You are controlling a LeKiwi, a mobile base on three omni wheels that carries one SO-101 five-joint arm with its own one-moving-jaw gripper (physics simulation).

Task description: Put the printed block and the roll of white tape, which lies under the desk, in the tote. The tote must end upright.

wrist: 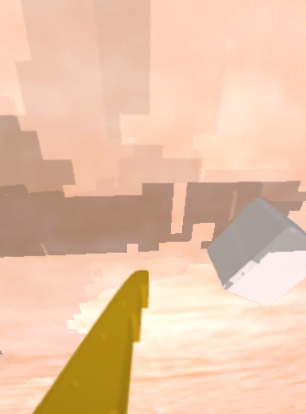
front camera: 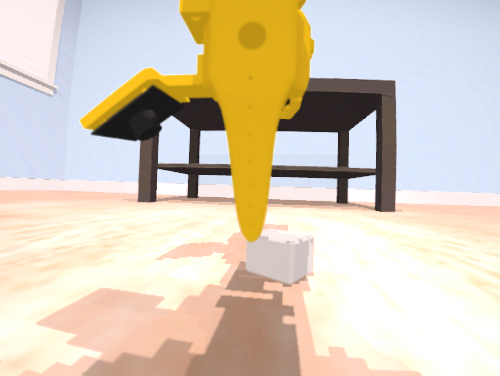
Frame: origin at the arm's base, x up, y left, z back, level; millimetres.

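Seen in the pictures: hand at its tool point: point(wrist: 148, 283) point(front camera: 252, 229).
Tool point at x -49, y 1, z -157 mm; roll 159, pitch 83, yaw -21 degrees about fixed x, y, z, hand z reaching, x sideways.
Offsets run from my tool point to a thing's top centre. "pt": to the spot under its first point. Level surfaces: height alone.
The printed block {dx -12, dy -19, dz -56 mm} point(front camera: 277, 257) point(wrist: 250, 245), a pale grey-white box shape, sits on the floor. In the front view it is just right of and below the jaw tip, which overlaps its upper left corner. In the wrist view it is at the right, turned at an angle and cut by the frame's edge. My gripper point(front camera: 253, 235) point(wrist: 144, 282) is open and empty. One notched jaw shows in the wrist view, left of the block and apart from it; the moving jaw is out of the picture. The roll of white tape and the tote do not show in either view.
A dark brown table {pt dx +164, dy -419, dz -641 mm} point(front camera: 385, 150) with a lower shelf stands ahead, near the blue wall point(front camera: 450, 75); the arm hides part of it. A window with blinds point(front camera: 27, 40) is at the upper left. Stepped shadows lie on the light wooden floor {dx -41 mm} point(front camera: 425, 280).
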